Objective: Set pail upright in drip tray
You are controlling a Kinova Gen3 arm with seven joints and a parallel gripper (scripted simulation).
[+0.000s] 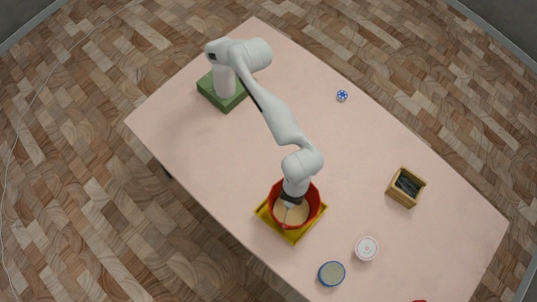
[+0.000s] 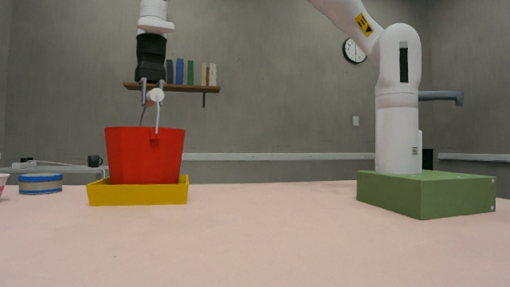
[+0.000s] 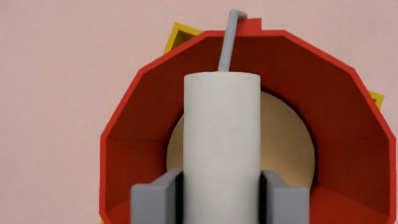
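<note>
My hand is 10 cm above the red pail and 1 cm short of it. Also, from my hand: yellow drip tray 23 cm below, 1 cm to the left, 1 cm ahead; wooden box 42 cm to the left, 32 cm ahead, 21 cm below.
</note>
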